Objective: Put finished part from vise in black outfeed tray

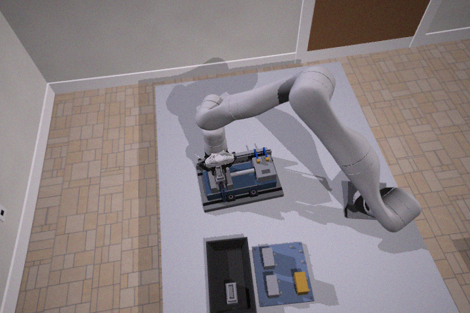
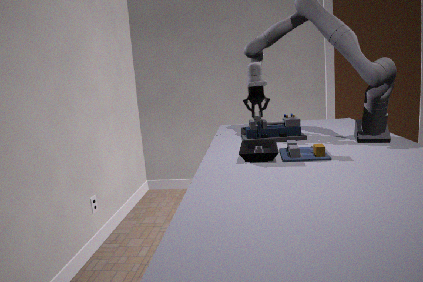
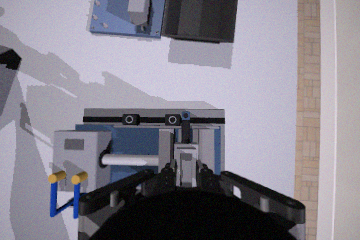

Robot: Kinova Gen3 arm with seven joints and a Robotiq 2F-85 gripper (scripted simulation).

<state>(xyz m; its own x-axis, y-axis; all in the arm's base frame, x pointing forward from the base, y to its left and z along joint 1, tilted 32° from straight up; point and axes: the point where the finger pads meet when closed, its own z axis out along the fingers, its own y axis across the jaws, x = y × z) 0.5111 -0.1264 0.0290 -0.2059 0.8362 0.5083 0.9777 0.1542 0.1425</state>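
Now: hand 8 cm above the blue vise, 7 cm past it and 1 cm to the left of it. From my hand the other things lie so: yellow block: 37 cm to the left, 26 cm behind, 10 cm below; blue fixture plate: 33 cm to the left, 21 cm behind, 12 cm below.
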